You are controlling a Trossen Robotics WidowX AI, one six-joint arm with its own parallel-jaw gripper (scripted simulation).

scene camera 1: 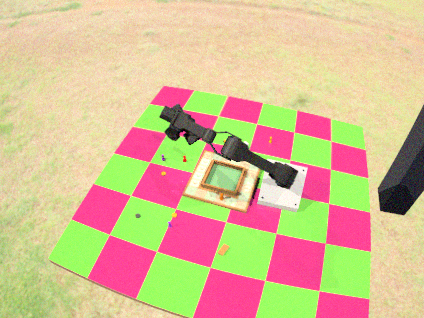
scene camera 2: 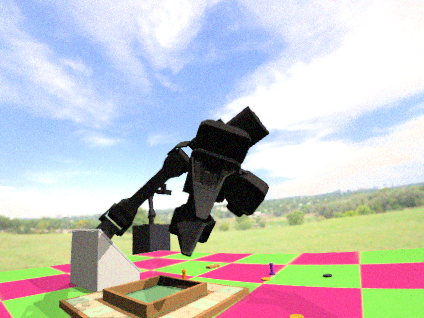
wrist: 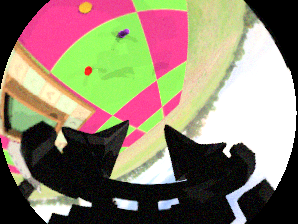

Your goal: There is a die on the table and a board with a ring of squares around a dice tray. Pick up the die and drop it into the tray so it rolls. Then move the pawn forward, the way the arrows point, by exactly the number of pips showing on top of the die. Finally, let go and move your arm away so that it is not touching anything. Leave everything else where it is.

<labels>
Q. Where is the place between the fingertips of my gripper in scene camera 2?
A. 192,238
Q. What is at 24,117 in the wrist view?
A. A green dice tray.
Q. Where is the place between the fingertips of my gripper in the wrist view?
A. At 147,124
</labels>
